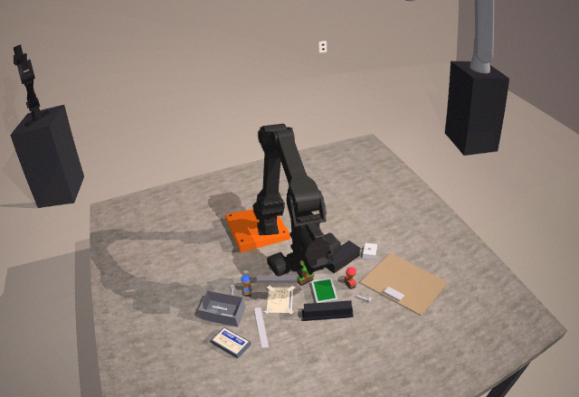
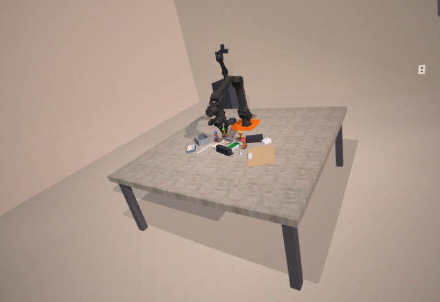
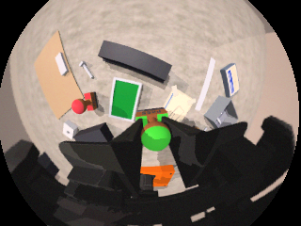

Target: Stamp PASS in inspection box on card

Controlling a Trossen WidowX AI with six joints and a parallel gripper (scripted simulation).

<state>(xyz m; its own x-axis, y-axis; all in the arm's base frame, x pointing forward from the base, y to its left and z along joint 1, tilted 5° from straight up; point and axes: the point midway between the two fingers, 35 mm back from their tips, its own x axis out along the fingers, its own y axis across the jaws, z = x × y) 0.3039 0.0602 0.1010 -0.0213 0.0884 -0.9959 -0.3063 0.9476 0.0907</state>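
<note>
The cream card is 100 mm below my gripper tip, 70 mm to the right of it and 10 mm behind it. The rest, counted from my gripper tip: green ink pad: 90 mm below, 50 mm to the left, 10 mm behind; then yellow stamp: 120 mm behind, 80 mm below, 20 mm to the left; then green-topped stamp: right at my gripper tip.
</note>
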